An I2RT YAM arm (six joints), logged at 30 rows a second.
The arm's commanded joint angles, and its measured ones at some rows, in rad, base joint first. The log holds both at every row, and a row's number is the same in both.
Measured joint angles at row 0:
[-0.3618, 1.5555, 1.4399, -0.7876, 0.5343, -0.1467]
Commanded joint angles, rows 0 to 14:
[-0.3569, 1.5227, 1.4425, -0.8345, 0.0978, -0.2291]
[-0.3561, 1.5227, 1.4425, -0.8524, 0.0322, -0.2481]
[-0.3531, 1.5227, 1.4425, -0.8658, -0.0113, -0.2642]
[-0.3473, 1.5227, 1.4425, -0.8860, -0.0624, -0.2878]
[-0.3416, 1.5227, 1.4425, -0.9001, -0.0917, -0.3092]
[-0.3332, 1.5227, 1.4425, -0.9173, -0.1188, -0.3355]
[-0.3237, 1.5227, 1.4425, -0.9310, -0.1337, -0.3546]
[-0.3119, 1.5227, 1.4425, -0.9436, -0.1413, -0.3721]
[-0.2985, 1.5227, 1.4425, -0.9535, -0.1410, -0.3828]
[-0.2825, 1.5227, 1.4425, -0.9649, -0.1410, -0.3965]
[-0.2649, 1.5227, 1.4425, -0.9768, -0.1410, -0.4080]
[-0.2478, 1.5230, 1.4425, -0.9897, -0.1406, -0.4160]
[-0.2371, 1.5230, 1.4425, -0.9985, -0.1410, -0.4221]
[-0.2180, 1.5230, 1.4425, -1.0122, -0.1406, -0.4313]
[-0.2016, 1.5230, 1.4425, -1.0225, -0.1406, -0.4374]
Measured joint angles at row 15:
[-0.2592, 1.5539, 1.4387, -1.0039, -0.0471, -0.3721]
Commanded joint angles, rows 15 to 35:
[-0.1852, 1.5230, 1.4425, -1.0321, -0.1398, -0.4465]
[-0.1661, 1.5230, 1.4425, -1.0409, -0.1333, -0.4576]
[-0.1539, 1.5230, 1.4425, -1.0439, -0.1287, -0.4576]
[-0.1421, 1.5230, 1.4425, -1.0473, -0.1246, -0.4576]
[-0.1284, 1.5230, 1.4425, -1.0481, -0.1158, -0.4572]
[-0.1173, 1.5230, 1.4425, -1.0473, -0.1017, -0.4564]
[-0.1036, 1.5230, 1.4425, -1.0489, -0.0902, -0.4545]
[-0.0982, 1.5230, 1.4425, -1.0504, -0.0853, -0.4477]
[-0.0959, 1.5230, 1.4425, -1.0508, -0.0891, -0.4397]
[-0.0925, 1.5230, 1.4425, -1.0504, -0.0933, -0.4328]
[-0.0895, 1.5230, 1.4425, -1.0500, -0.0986, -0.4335]
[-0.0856, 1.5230, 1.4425, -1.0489, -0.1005, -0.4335]
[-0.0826, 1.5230, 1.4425, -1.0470, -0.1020, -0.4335]
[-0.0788, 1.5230, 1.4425, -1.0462, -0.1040, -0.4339]
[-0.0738, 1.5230, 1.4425, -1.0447, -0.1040, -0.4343]
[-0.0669, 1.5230, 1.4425, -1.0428, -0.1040, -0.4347]
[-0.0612, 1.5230, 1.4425, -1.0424, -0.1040, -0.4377]
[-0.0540, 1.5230, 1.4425, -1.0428, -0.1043, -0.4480]
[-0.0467, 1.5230, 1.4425, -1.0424, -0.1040, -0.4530]
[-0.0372, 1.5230, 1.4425, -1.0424, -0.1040, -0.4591]
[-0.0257, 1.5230, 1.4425, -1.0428, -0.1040, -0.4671]
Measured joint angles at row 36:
[-0.1345, 1.5539, 1.4387, -1.0397, 0.0940, -0.4599]
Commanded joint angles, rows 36 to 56:
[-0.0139, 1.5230, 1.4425, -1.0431, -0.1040, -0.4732]
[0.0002, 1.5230, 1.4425, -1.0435, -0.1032, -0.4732]
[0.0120, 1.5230, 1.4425, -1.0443, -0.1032, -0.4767]
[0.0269, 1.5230, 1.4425, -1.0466, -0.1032, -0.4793]
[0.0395, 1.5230, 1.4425, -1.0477, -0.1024, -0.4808]
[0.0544, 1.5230, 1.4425, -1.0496, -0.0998, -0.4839]
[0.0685, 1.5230, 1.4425, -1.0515, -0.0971, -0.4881]
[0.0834, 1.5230, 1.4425, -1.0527, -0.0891, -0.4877]
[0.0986, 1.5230, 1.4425, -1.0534, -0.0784, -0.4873]
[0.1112, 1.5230, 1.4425, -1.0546, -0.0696, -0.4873]
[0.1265, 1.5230, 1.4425, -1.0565, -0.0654, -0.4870]
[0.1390, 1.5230, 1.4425, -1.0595, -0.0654, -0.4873]
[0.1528, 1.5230, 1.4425, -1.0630, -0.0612, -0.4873]
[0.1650, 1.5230, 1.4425, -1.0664, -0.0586, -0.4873]
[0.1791, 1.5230, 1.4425, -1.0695, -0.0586, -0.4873]
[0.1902, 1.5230, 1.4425, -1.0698, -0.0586, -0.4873]
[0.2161, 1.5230, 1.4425, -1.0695, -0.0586, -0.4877]
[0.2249, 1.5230, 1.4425, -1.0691, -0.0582, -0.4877]
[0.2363, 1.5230, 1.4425, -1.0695, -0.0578, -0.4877]
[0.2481, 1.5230, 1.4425, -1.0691, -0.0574, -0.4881]
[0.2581, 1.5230, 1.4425, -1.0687, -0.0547, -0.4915]
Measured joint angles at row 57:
[0.1032, 1.5532, 1.4387, -1.0866, 0.2672, -0.4995]
